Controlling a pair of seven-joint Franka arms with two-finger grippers.
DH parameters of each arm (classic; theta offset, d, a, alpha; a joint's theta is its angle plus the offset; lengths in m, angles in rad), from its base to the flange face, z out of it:
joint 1: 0 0.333 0 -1.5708
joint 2: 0 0 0 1.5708
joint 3: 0 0.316 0.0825 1.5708
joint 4: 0 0 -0.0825 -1.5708
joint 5: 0 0.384 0 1.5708
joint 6: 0 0 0.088 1.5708
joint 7: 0 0.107 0 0
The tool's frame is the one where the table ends.
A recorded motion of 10 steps. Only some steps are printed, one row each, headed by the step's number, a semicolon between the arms.
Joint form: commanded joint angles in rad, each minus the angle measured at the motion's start. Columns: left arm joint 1, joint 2, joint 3, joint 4, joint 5, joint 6, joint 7; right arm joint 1, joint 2, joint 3, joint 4, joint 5, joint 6, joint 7.
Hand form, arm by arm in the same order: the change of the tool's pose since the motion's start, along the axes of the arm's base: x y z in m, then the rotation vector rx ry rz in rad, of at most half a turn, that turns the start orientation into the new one. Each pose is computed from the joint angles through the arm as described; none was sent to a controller.
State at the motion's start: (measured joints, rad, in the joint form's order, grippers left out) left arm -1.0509 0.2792 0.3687 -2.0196 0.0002 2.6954 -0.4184; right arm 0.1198 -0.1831 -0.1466 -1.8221 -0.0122 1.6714 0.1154
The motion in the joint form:
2: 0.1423 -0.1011 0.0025 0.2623 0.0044 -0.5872 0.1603; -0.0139 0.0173 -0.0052 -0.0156 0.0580 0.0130 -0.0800
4: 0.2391 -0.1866 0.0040 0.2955 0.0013 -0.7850 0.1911; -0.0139 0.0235 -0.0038 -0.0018 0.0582 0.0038 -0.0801
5: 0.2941 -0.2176 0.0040 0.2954 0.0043 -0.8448 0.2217; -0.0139 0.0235 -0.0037 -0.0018 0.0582 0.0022 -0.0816
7: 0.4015 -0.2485 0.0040 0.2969 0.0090 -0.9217 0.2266; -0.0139 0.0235 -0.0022 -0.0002 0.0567 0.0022 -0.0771
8: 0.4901 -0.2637 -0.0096 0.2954 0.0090 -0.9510 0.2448; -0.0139 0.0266 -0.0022 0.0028 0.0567 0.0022 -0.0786
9: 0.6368 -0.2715 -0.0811 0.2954 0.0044 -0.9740 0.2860; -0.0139 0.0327 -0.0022 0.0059 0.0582 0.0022 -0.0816
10: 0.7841 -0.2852 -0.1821 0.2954 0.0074 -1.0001 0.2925; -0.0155 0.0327 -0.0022 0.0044 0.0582 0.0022 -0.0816
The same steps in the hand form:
2: 0.0517 0.0731 0.1199 0.1537 0.1868 0.0167; 0.0049 -0.0036 -0.0148 0.0550 0.0147 0.0557
4: 0.0586 0.1442 0.1654 0.1623 0.2820 0.0882; 0.0064 -0.0027 -0.0121 0.0542 0.0163 0.0575
5: 0.0622 0.1812 0.1768 0.1677 0.3153 0.1123; 0.0063 -0.0027 -0.0123 0.0542 0.0178 0.0591
7: 0.0705 0.2475 0.1872 0.1633 0.3697 0.2124; 0.0064 -0.0020 -0.0115 0.0525 0.0165 0.0562
8: 0.0749 0.2919 0.1919 0.1536 0.3925 0.2674; 0.0074 -0.0020 -0.0116 0.0520 0.0166 0.0577
9: 0.0779 0.3349 0.1939 0.1442 0.4134 0.2997; 0.0092 -0.0017 -0.0132 0.0527 0.0193 0.0604
10: 0.0748 0.3624 0.1991 0.1390 0.4292 0.3380; 0.0091 -0.0025 -0.0139 0.0529 0.0208 0.0588

